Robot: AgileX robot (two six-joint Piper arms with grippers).
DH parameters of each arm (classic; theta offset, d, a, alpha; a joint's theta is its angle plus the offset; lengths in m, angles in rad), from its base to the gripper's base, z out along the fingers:
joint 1: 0 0.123 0 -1.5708
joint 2: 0.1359 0 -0.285 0
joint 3: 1.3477 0 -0.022 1.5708
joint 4: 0 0.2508 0 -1.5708
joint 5: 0 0 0.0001 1.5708
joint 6: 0 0.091 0 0
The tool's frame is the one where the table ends.
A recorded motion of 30 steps. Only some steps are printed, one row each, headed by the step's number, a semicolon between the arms.
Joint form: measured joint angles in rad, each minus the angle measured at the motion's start. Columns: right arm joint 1, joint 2, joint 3, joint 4, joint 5, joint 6; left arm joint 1, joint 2, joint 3, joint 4, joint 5, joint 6.
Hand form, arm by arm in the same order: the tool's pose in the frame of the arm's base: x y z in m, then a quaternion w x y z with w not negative. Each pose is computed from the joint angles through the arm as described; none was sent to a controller.
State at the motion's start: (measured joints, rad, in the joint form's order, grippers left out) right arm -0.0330 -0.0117 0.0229 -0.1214 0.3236 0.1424; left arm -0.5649 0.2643 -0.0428 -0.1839 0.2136 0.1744
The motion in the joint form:
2: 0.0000 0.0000 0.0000 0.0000 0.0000 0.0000; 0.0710 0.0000 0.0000 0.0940 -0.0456 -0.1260
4: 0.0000 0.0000 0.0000 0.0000 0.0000 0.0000; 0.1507 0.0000 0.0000 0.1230 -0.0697 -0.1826
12: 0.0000 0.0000 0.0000 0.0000 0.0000 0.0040; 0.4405 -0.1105 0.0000 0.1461 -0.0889 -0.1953
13: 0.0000 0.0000 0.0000 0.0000 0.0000 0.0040; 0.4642 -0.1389 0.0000 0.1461 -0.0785 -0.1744
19: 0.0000 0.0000 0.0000 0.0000 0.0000 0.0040; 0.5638 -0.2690 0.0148 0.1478 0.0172 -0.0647
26: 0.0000 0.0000 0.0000 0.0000 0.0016 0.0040; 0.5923 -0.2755 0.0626 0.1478 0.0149 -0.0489
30: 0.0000 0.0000 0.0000 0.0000 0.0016 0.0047; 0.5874 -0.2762 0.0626 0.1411 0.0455 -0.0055
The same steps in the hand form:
2: 0.0536 -0.0053 0.1771 0.61509 0.03558 0.78747 -0.01695; 0.0661 -0.0372 0.1951 0.57021 0.18544 0.78367 -0.16228
4: 0.0536 -0.0053 0.1771 0.61509 0.03558 0.78747 -0.01695; 0.0697 -0.0315 0.1972 0.58404 0.13989 0.78588 -0.14734
12: 0.0536 -0.0053 0.1771 0.61513 0.03716 0.78740 -0.01572; 0.0675 -0.0089 0.2069 0.64985 0.02653 0.75712 -0.06135
13: 0.0536 -0.0053 0.1771 0.61513 0.03716 0.78740 -0.01572; 0.0652 -0.0071 0.2078 0.65782 0.02544 0.75125 -0.04743
19: 0.0536 -0.0053 0.1771 0.61513 0.03716 0.78740 -0.01572; 0.0542 -0.0008 0.2020 0.66654 0.03093 0.74452 0.02141
26: 0.0536 -0.0053 0.1770 0.61450 0.03724 0.78788 -0.01579; 0.0555 0.0008 0.1864 0.65127 0.02651 0.75756 0.03528
30: 0.0536 -0.0053 0.1770 0.61450 0.03752 0.78787 -0.01557; 0.0550 0.0002 0.1837 0.63936 0.04380 0.76641 0.04383

